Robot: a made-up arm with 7 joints.
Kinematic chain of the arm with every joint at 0, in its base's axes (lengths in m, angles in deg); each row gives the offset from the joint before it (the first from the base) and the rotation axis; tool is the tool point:
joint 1: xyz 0 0 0 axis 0 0.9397 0.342
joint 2: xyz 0 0 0 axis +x
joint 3: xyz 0 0 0 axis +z
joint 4: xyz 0.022 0 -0.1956 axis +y
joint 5: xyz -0.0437 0 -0.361 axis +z
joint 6: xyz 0 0 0 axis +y
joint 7: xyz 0 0 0 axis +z
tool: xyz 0 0 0
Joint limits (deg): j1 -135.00..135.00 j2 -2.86..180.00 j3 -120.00..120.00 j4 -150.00..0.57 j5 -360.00..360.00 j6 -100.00..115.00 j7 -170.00..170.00
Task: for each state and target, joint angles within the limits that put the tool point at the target. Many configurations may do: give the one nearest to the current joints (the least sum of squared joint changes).
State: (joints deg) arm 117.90 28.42 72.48 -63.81 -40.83 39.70 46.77
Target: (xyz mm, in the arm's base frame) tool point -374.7 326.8 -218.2
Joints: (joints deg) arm 67.42 25.52 51.44 -43.43 -40.83 39.70 46.77
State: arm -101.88 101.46 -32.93 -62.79 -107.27 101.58 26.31
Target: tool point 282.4 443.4 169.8
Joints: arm -68.07 97.22 -52.61 -33.68 -107.27 101.58 26.31
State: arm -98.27 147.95 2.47 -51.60 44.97 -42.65 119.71
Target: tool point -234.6 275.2 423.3
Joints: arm -60.36 150.59 2.50 -27.18 44.97 -42.65 119.71
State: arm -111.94 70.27 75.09 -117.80 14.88 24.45 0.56
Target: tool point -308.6 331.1 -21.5
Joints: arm -120.26 100.25 83.96 -89.44 14.88 24.45 0.56
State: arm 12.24 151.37 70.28 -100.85 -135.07 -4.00 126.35
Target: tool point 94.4 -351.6 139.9
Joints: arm 7.84 173.35 80.92 -110.89 -135.07 -4.00 126.35
